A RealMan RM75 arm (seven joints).
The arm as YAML. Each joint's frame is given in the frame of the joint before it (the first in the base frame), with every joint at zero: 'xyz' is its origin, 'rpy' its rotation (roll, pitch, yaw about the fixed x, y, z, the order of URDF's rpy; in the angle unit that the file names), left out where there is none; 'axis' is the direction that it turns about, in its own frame. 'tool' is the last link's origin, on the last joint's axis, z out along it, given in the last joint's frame.
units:
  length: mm
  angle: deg
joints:
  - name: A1
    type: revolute
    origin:
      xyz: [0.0, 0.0, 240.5]
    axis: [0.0, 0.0, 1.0]
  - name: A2
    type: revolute
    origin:
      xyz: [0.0, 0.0, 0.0]
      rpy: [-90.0, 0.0, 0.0]
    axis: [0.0, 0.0, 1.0]
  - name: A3
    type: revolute
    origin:
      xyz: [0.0, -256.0, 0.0]
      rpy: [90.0, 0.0, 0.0]
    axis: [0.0, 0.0, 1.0]
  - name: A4
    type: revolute
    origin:
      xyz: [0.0, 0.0, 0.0]
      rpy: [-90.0, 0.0, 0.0]
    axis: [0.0, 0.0, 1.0]
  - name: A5
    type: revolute
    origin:
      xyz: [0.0, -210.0, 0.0]
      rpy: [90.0, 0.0, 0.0]
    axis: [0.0, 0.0, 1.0]
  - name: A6
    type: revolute
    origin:
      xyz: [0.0, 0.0, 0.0]
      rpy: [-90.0, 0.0, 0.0]
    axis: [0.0, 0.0, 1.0]
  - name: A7
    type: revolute
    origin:
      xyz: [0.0, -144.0, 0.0]
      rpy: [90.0, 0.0, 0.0]
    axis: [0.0, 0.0, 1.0]
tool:
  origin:
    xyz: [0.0, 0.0, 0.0]
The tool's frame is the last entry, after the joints.
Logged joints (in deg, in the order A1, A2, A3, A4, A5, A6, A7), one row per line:
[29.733 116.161 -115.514 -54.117 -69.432 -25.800 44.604]
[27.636 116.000 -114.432 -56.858 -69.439 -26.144 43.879]
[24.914 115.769 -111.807 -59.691 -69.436 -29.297 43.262]
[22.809 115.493 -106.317 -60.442 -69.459 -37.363 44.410]
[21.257 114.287 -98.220 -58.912 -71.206 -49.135 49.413]
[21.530 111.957 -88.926 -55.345 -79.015 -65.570 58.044]
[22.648 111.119 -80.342 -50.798 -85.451 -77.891 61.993]
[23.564 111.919 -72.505 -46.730 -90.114 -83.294 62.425]
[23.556 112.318 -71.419 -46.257 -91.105 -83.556 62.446]
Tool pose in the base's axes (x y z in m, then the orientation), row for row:
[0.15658 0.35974 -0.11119 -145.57 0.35 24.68]
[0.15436 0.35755 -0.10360 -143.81 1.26 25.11]
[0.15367 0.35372 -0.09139 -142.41 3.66 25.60]
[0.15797 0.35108 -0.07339 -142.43 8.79 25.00]
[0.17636 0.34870 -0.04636 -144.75 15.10 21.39]
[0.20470 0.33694 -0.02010 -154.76 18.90 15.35]
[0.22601 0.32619 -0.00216 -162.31 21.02 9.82]
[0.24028 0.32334 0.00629 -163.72 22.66 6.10]
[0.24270 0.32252 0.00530 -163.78 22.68 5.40]
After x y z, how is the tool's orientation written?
As angles about the fixed x, y, z axes (roll, pitch, yaw), in degrees.
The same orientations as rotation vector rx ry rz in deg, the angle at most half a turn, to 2 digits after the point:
[-142.77 -31.09 10.11]
[-141.15 -30.90 11.81]
[-140.17 -30.25 15.28]
[-141.13 -27.44 21.37]
[-144.36 -21.02 27.58]
[-154.21 -14.96 30.17]
[-161.06 -9.16 31.95]
[-161.76 -3.98 33.59]
[-161.72 -3.00 33.47]

